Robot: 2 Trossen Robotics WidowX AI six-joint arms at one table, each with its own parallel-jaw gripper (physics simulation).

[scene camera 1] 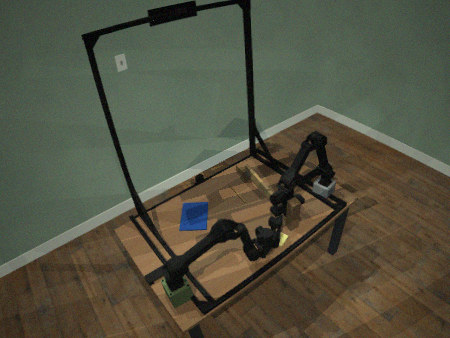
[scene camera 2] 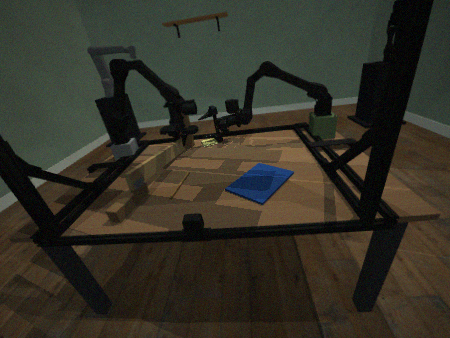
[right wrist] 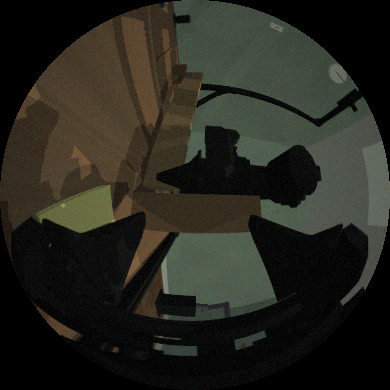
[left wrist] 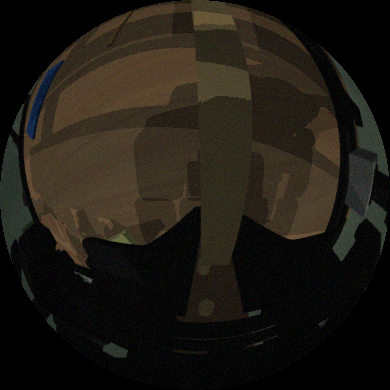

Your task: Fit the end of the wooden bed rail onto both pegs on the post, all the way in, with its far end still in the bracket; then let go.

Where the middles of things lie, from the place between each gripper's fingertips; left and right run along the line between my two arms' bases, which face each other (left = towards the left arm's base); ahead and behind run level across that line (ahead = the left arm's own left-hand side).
The post with two pegs (left wrist: 205,306) is 6 cm above my left hand, 5 cm ahead of it and 2 cm to the right of it. Round my left hand: blue mat (scene camera 2: 258,184) 36 cm to the right, 36 cm behind, 2 cm below; then wooden bed rail (left wrist: 223,90) 20 cm behind, 4 cm to the left, 3 cm above; then upright wooden post (left wrist: 219,285) 6 cm above, 5 cm ahead, 2 cm to the right.
My right hand is 8 cm to the right of the post with two pegs. The rest, counted from my right hand: blue mat 41 cm behind, 26 cm to the right, 9 cm below; then wooden bed rail 25 cm behind, 14 cm to the left, 4 cm below; then upright wooden post 8 cm to the left, 1 cm ahead.
